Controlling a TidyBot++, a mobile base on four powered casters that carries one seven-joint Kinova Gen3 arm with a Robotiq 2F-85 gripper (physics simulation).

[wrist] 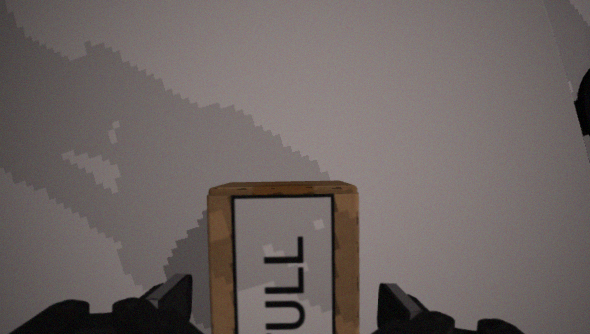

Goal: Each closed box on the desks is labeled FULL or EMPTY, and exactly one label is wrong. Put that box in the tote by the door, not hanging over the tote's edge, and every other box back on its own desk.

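Places are measured from the arm's base along level axes (x ahead, y left, z up), in millimetres.
Pixels of known places: gripper, between the fingertips: (285, 300).
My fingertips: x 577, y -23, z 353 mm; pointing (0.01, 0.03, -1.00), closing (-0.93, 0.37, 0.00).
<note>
Behind a point stands the place of what it marks.
A brown cardboard box (220, 255) {x 592, y -56, z 373 mm} with a white, black-framed label reading FULL lies on a pale desk top (450, 200) {x 478, y -34, z 323 mm}, at the bottom middle of the wrist view. Its near end is cut off by the lower edge. My gripper (285, 300) {x 577, y -23, z 353 mm} is open, with one finger to the left of the box and the other to the right. A gap shows between each finger and the box's sides. The tote, the door and any other labeled boxes do not show in this view.
Jagged grey shadows fall across the left part of the desk top and onto the label. A desk edge runs down the upper right. Part of a black object (584, 105) shows at the right edge of the view.
</note>
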